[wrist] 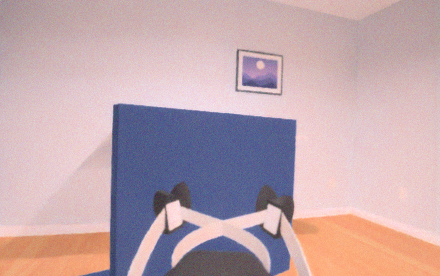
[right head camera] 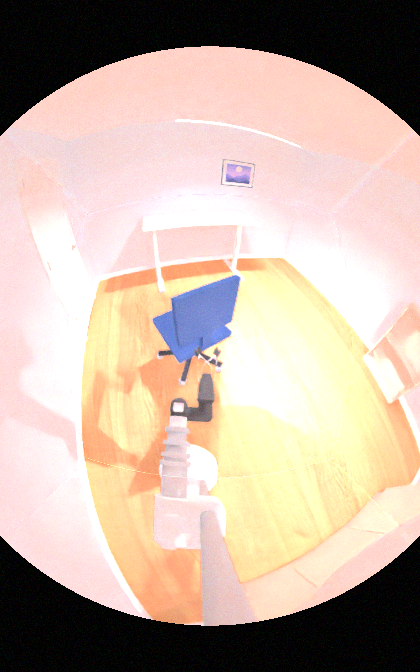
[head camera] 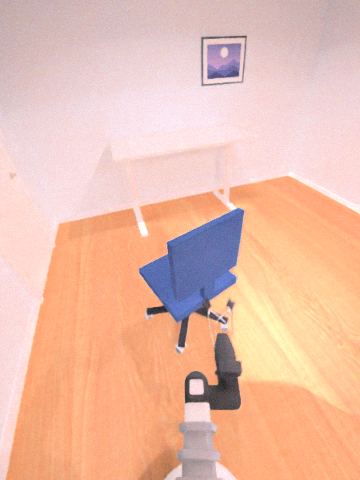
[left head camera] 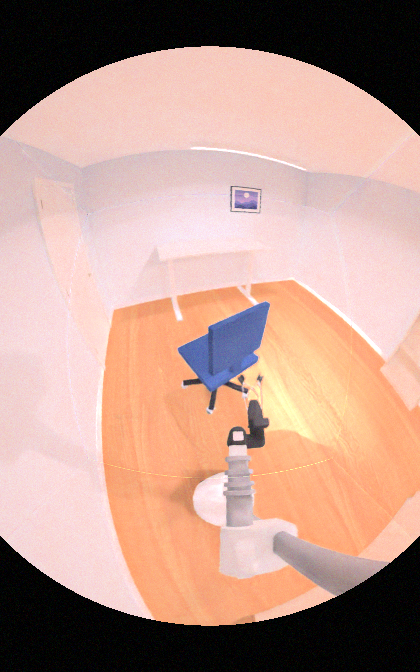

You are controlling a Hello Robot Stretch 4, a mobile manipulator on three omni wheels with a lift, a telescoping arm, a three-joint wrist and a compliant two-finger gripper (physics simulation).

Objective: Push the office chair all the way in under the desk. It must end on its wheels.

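Where they show: gripper, fingertip midpoint: (wrist: 223, 200) (head camera: 217, 299) (left head camera: 249, 373); robot's base at its link origin: (left head camera: 222, 497).
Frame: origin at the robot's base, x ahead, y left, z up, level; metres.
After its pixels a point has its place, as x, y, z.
Note:
The blue office chair (head camera: 207, 255) {0.881, -0.075, 0.788} (left head camera: 240, 337) {0.888, -0.084, 0.790} (right head camera: 207, 310) (wrist: 200, 155) {0.857, -0.042, 0.866} stands upright on its black wheeled base, its backrest towards me and turned a little. It is apart from the white desk (head camera: 175, 142) {2.484, 0.133, 0.923} (left head camera: 210, 252) {2.236, 0.113, 0.910} (right head camera: 190, 221), which stands at the back wall beyond it. My gripper (head camera: 219, 303) {0.580, -0.089, 0.847} (left head camera: 251, 379) {0.580, -0.089, 0.847} (right head camera: 208, 352) (wrist: 223, 200) {0.580, -0.089, 0.847} is open and empty, on the near side of the chair. In the wrist view the fingertips are in front of the lower backrest, towards its right; whether they touch it I cannot tell.
A framed picture (head camera: 224, 60) {3.252, -0.453, 1.599} (left head camera: 245, 199) {3.248, -0.438, 1.587} (right head camera: 238, 173) (wrist: 259, 72) {3.247, -0.438, 1.591} hangs on the back wall. A pale door (left head camera: 60, 240) {1.471, 1.473, 1.450} (right head camera: 50, 235) is in the left wall. A pale box-like piece of furniture (right head camera: 395, 350) stands at the right wall.

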